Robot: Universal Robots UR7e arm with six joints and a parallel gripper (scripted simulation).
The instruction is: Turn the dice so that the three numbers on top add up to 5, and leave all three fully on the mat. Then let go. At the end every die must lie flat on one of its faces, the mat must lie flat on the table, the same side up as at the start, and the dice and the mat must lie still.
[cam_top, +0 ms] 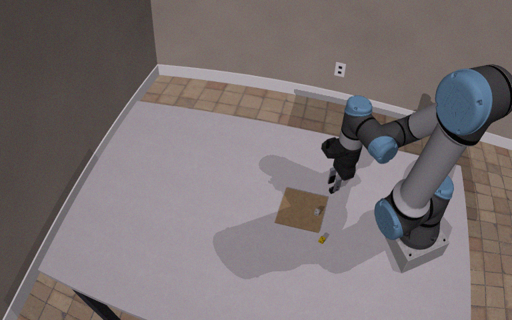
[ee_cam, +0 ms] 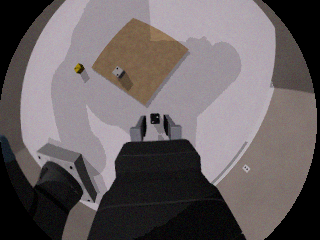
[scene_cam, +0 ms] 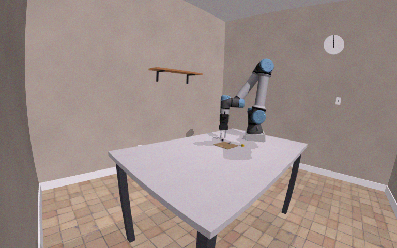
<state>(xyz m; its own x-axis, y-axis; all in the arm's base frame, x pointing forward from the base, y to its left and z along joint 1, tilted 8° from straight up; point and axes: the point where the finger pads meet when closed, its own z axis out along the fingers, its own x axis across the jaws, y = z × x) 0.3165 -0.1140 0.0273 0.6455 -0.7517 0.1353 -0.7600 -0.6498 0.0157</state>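
The black die lies 4 cm below my hand. Also, from my hand: mat 8 cm ahead, 10 cm to the left, 4 cm below; white die 3 cm ahead, 10 cm to the left, 3 cm below; yellow die 1 cm behind, 20 cm to the left, 4 cm below.
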